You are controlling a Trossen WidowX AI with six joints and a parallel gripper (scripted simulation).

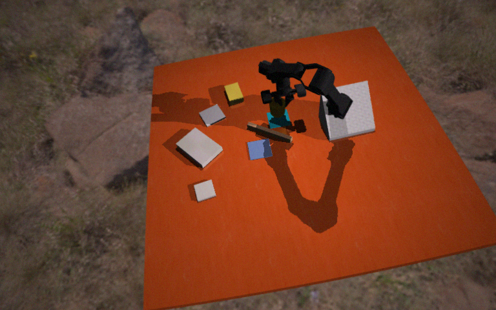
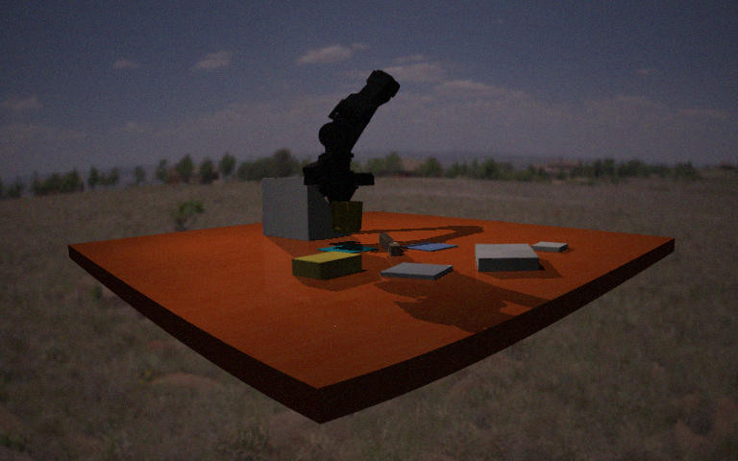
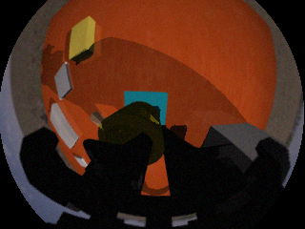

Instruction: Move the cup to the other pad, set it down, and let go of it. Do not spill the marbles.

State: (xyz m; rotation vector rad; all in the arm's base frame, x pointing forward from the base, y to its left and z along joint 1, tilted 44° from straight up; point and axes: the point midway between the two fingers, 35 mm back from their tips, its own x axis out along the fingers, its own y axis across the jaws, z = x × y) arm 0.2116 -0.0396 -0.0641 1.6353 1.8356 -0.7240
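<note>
My gripper tip is 80 mm to the right of the wooden block, 80 mm short of it and 70 mm above it. Round my gripper tip: yellow cup: 20 mm ahead.
</note>
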